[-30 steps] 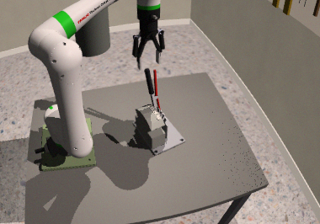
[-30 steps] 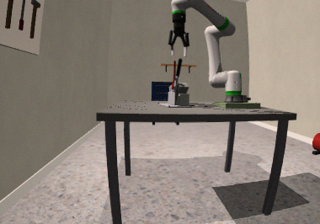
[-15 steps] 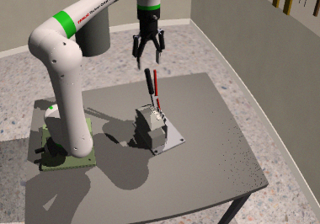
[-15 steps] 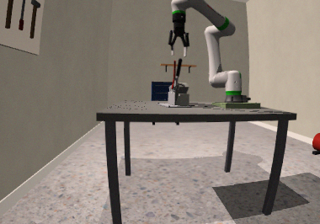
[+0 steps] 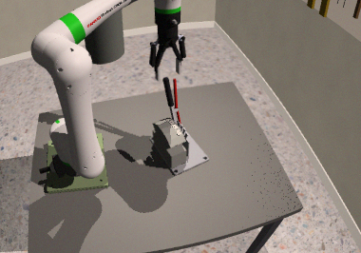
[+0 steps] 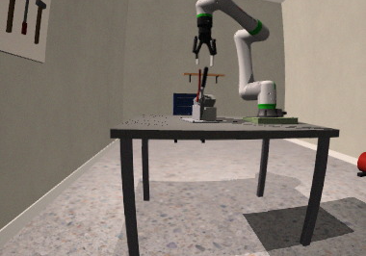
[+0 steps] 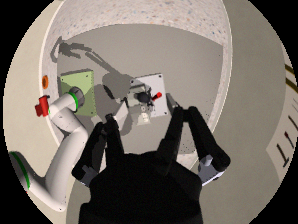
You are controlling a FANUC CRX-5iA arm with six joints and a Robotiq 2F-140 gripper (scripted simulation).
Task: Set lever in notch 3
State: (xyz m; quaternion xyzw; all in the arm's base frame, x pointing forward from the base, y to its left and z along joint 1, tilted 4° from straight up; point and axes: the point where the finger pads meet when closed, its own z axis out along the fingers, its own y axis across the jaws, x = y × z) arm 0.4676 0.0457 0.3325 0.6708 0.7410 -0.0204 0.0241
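Now: the red bar 2 cm ahead of my hand, 4 cm to the right of it and 17 cm below it.
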